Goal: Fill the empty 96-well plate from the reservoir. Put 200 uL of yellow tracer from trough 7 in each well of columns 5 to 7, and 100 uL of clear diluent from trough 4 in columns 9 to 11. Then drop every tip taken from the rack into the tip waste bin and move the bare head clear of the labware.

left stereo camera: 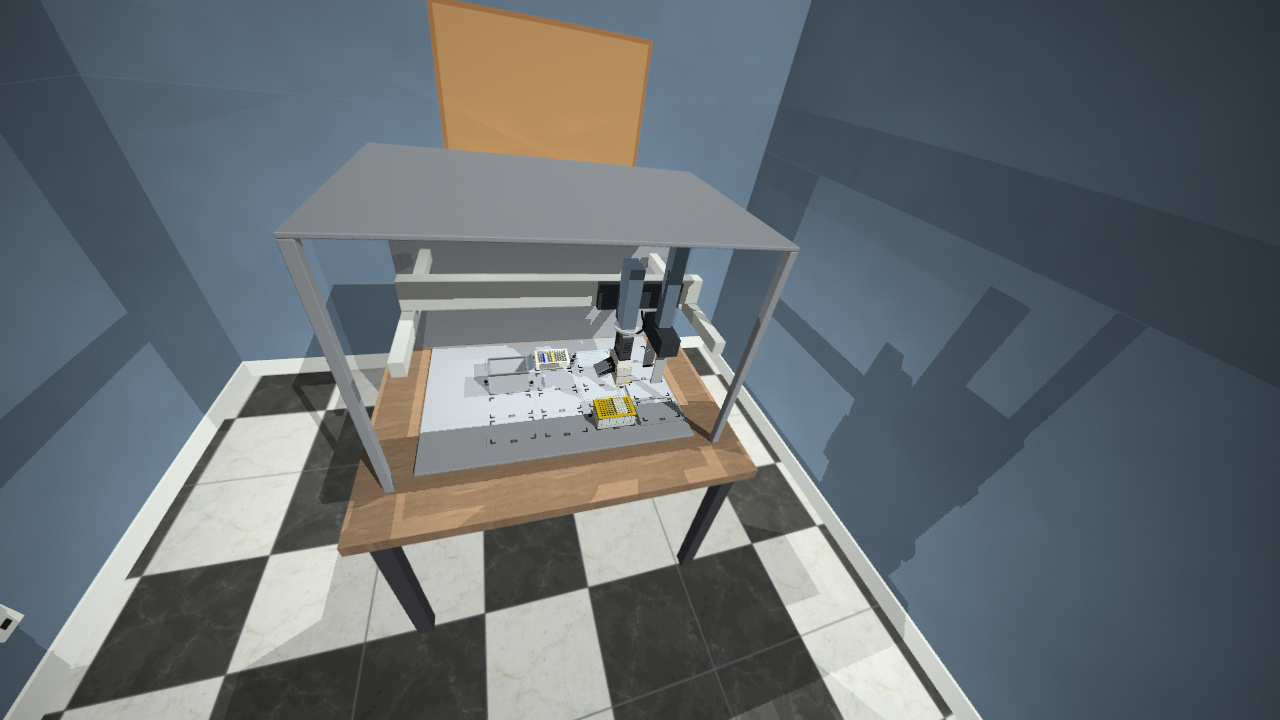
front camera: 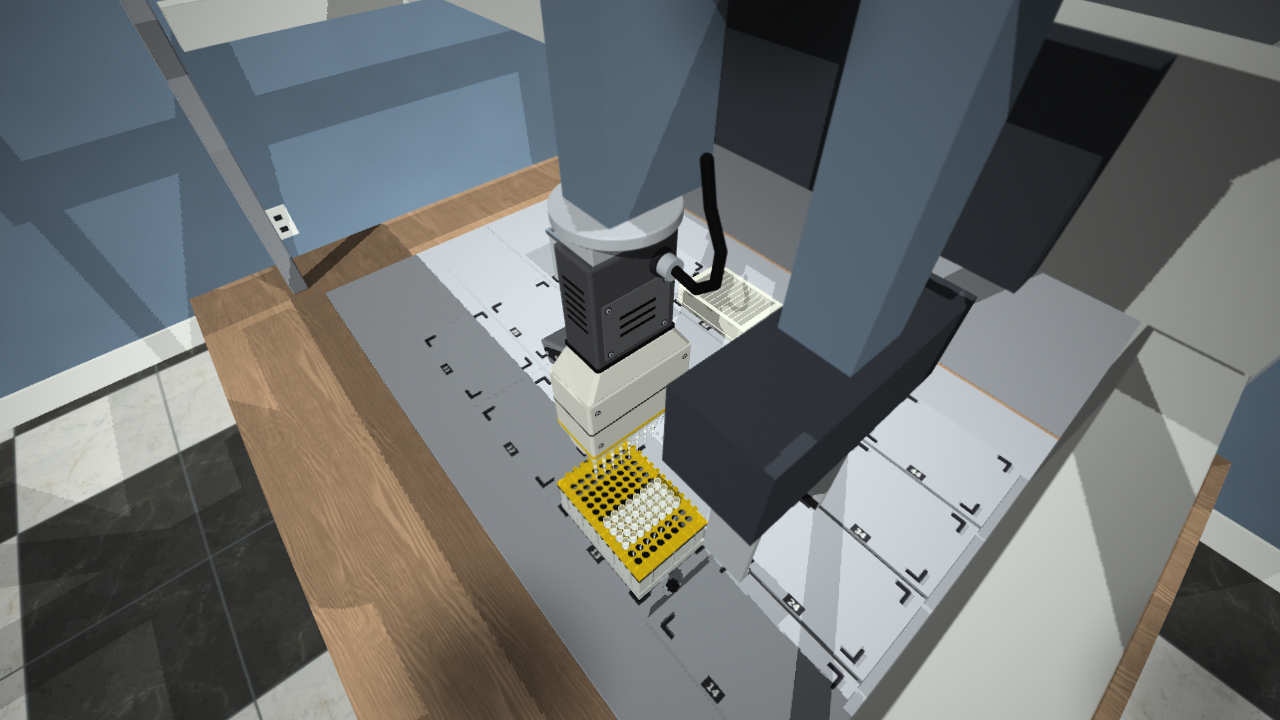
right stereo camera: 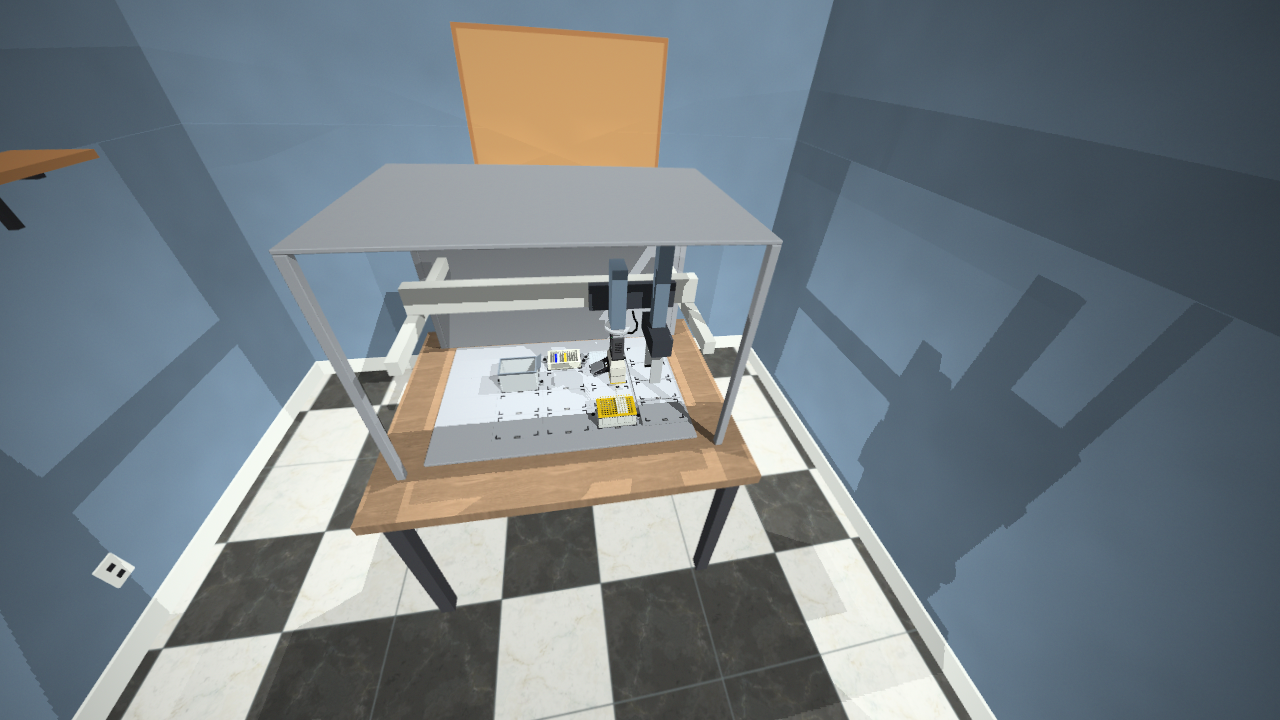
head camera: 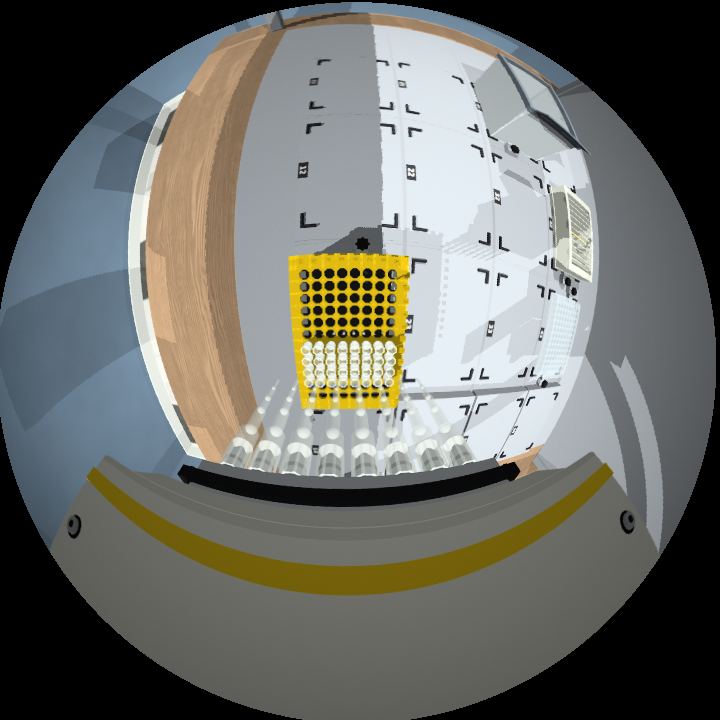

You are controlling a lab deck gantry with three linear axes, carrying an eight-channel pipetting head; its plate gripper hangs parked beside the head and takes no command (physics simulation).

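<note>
The pipetting head (front camera: 617, 385) (head camera: 349, 638) (left stereo camera: 623, 368) (right stereo camera: 617, 368) carries eight clear tips (head camera: 333, 416), which hang upright beside the tip rack in the front view. No liquid colour shows in them. The yellow-topped tip rack (front camera: 565, 484) (head camera: 294, 302) (left stereo camera: 614, 409) (right stereo camera: 615, 409) holds a block of white tips between empty holes. The pale 96-well plate (head camera: 558, 335) (left stereo camera: 590, 360) lies at the back; its contents are too small to tell. The ribbed reservoir (front camera: 733, 300) (head camera: 570, 231) (left stereo camera: 552, 358) (right stereo camera: 563, 360) stands beside it. The parked plate gripper (front camera: 738, 546) has fingers I cannot judge.
The grey tip waste bin (head camera: 527, 130) (left stereo camera: 510, 382) (right stereo camera: 519, 379) stands at the back left and is hidden in the front view. A dark block (front camera: 760, 420) (left stereo camera: 663, 341) (right stereo camera: 657, 340) hangs beside the head. Corner brackets and numbered labels mark the deck.
</note>
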